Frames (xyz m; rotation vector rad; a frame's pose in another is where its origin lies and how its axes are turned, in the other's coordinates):
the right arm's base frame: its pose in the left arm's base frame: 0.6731 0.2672 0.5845 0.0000 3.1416 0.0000
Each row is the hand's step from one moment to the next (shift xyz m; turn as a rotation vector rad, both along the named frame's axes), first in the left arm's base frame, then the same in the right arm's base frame.
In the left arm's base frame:
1: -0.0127 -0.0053 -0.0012 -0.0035 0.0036 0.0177
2: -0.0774 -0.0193 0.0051 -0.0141 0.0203 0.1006
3: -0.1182 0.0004 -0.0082 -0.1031 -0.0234 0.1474
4: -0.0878 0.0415 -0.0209 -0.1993 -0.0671 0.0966
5: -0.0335 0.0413 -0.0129 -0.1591 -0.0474 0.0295
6: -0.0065 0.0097 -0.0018 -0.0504 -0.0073 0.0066
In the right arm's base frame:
1: 0.0127 -0.0053 0.0012 0.0035 0.0036 -0.0177
2: 0.0774 -0.0193 -0.0051 0.0141 0.0203 -0.1006
3: 0.1182 0.0004 0.0082 0.1031 -0.0234 -0.1474
4: 0.0878 0.0415 0.0209 0.1993 -0.0671 -0.0966
5: 0.0335 0.0413 0.0129 0.1591 -0.0474 -0.0295
6: 0.0065 0.0097 0.0018 0.0504 -0.0073 -0.0066

